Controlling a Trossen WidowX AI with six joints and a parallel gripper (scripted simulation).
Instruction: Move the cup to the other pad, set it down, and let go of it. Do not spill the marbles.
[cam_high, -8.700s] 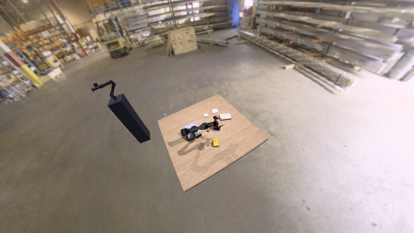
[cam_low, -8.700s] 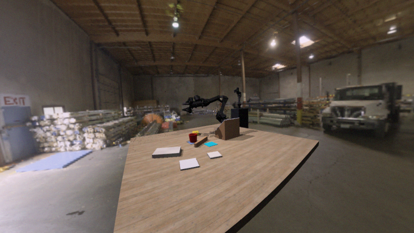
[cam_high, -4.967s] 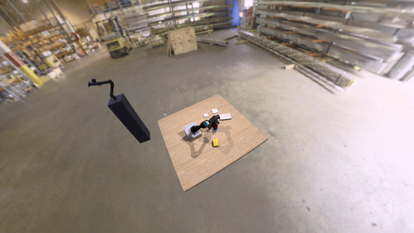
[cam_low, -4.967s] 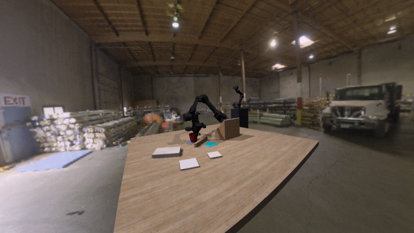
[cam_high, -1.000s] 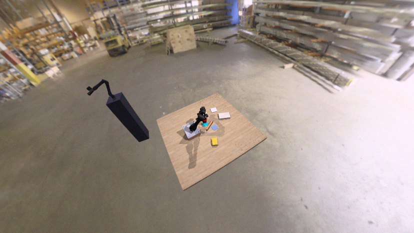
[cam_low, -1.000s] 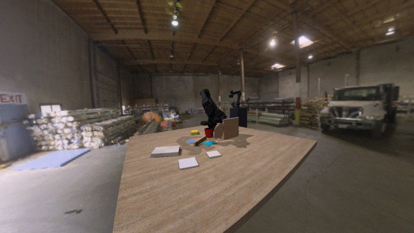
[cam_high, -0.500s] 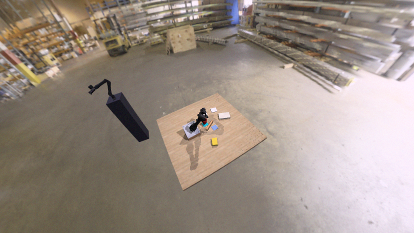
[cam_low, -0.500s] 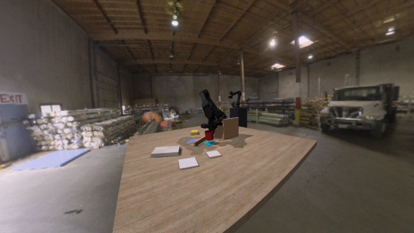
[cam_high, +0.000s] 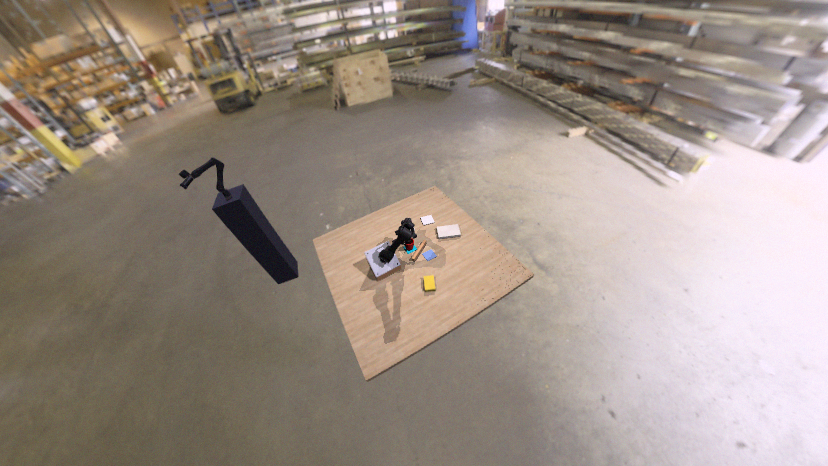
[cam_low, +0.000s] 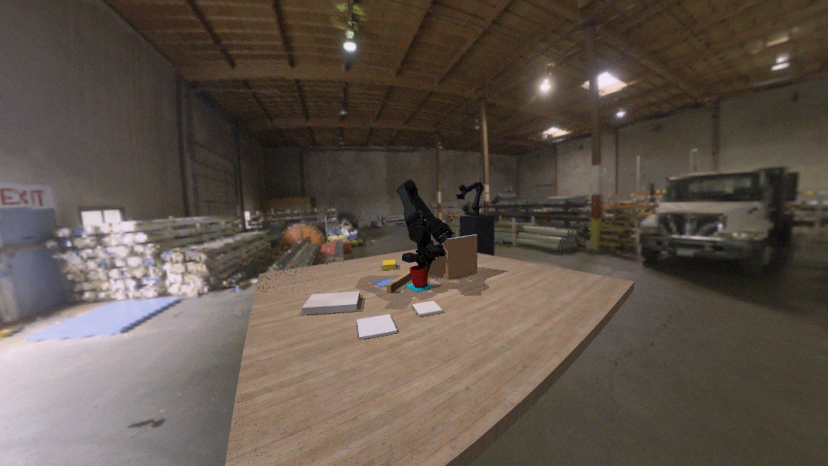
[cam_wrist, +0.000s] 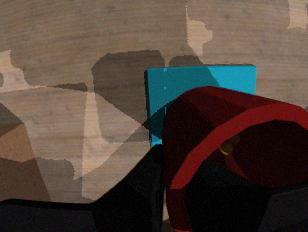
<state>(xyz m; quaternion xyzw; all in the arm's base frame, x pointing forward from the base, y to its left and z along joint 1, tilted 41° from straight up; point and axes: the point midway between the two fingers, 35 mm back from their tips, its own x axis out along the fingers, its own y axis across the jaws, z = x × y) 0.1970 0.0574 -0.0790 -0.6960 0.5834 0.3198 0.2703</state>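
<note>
Now: gripper tip 5 cm short of the yellowish marble, 2 cm above it and 1 cm to the left of it. Round my gripper tip: wooden bar 9 cm ahead, 6 cm to the right, 4 cm below; red cup 3 cm ahead; cyan pad 6 cm below, 3 cm ahead.
</note>
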